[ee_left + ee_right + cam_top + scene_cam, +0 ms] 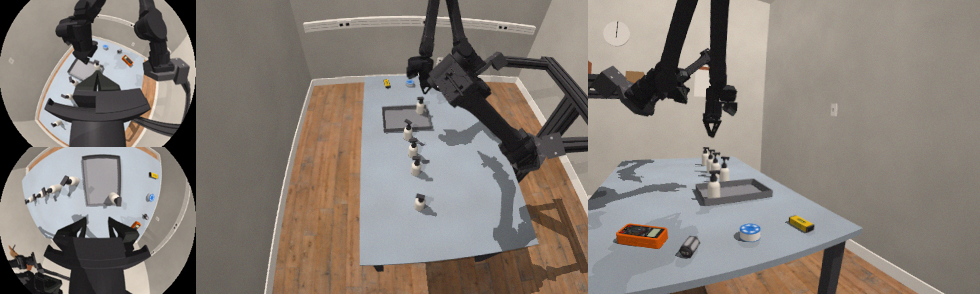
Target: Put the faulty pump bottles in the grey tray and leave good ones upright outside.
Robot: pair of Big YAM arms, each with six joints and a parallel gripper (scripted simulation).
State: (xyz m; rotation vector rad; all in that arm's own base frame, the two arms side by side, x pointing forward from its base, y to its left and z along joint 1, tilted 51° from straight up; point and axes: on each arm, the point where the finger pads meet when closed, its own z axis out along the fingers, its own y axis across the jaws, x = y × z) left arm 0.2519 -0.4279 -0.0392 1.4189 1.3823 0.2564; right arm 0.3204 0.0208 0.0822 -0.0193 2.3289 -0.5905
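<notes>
My right gripper is now 90 mm short of the grey tray, 30 mm to the left of it and 250 mm above it. Round my right hand: blue-and-white roll 10 mm ahead, 390 mm to the right, 250 mm below; yellow tool 180 mm ahead, 410 mm to the right, 250 mm below; orange multimeter 280 mm behind, 310 mm to the right, 240 mm below.
</notes>
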